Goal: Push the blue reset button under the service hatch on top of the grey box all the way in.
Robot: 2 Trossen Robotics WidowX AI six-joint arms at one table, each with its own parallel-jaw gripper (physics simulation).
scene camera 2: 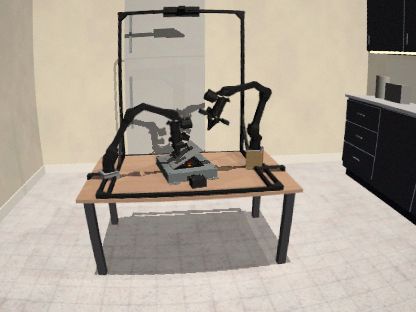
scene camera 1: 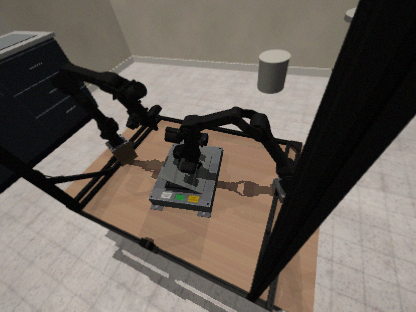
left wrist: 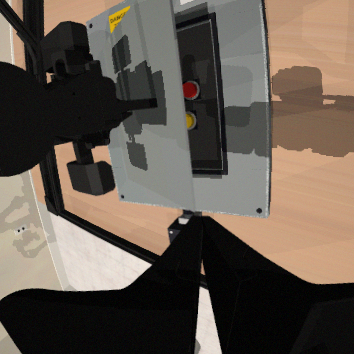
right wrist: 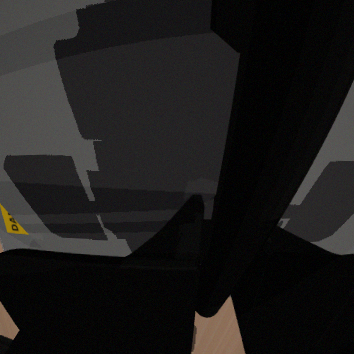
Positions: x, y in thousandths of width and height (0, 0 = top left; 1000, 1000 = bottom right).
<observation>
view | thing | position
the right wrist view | my right gripper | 583, 575
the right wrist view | service hatch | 338, 338
</observation>
